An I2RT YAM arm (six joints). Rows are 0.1 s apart.
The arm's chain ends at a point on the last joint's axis. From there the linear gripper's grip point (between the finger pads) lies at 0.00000 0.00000 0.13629 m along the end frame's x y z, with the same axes.
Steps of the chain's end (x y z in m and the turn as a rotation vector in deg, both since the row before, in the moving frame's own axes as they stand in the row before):
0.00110 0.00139 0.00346 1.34 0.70 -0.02
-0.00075 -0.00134 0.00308 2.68 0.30 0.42
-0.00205 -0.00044 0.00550 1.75 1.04 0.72
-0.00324 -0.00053 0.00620 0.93 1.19 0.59
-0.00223 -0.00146 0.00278 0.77 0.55 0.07
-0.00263 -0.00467 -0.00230 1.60 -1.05 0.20
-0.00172 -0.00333 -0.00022 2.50 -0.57 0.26
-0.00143 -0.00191 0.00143 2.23 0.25 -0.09
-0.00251 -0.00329 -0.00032 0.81 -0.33 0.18
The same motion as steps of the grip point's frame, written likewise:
0.00276 -0.00180 0.00341 1.34 0.70 -0.02
-0.00001 -0.00771 0.00293 2.68 0.30 0.42
0.00045 -0.00459 0.00541 1.75 1.04 0.72
-0.00040 -0.00273 0.00615 0.93 1.19 0.59
-0.00092 -0.00329 0.00276 0.77 0.55 0.07
-0.00512 -0.00848 -0.00238 1.60 -1.05 0.20
-0.00306 -0.00928 -0.00036 2.50 -0.57 0.26
-0.00084 -0.00721 0.00133 2.23 0.25 -0.09
-0.00329 -0.00522 -0.00034 0.81 -0.33 0.18

